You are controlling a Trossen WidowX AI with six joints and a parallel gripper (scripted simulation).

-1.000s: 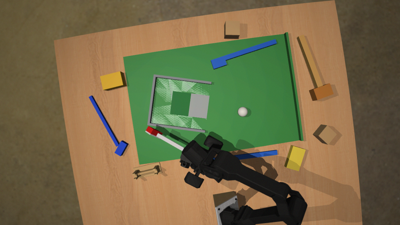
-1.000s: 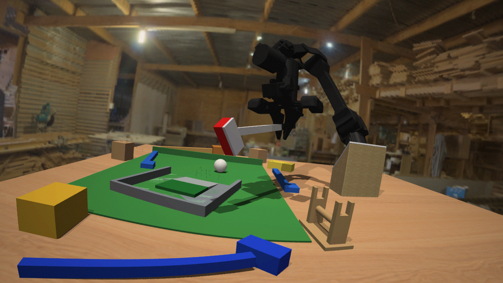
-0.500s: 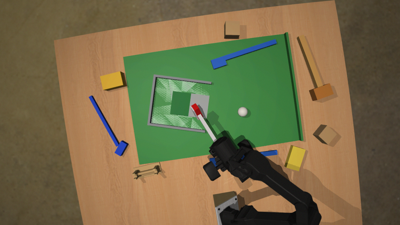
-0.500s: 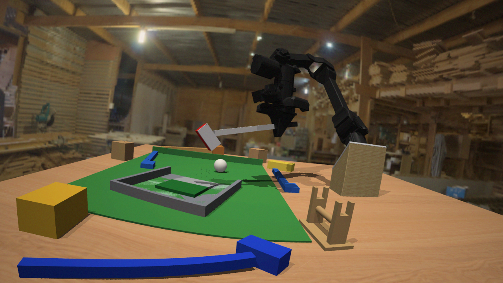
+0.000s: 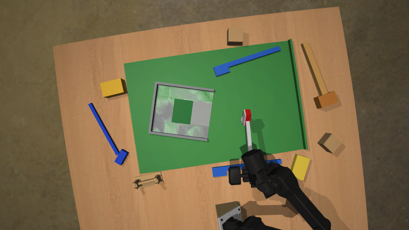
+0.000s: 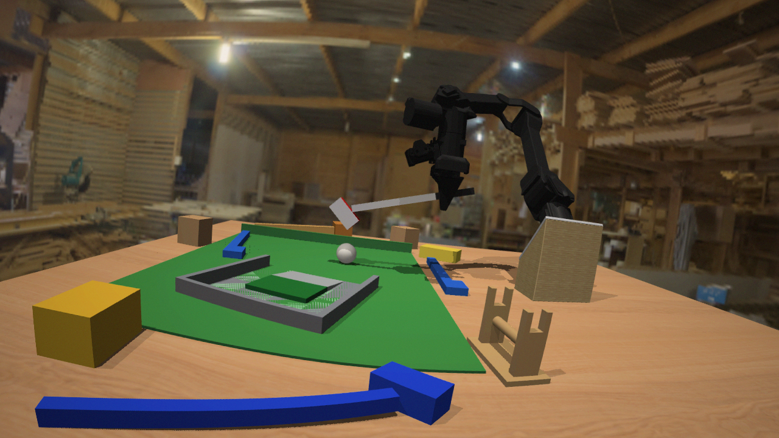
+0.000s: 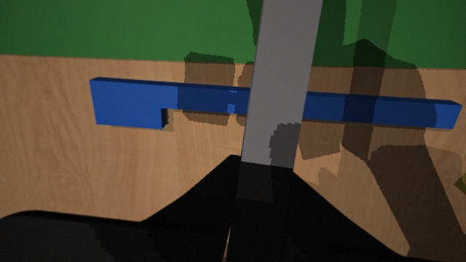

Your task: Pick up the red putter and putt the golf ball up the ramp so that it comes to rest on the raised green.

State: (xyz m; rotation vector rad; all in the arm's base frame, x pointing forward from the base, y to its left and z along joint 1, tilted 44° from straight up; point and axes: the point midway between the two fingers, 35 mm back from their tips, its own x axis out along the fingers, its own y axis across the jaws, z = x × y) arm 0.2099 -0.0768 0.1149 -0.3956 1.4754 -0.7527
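My gripper tip is now 9 cm short of the red putter and 2 cm to the left of it. From my gripper tip the other things lie so: white golf ball (18 cm ahead, 11 cm below, 5 cm to the right); then green mat (27 cm ahead, 14 cm below, 5 cm to the left); then wooden rack (42 cm to the left, 10 cm below, 3 cm ahead).
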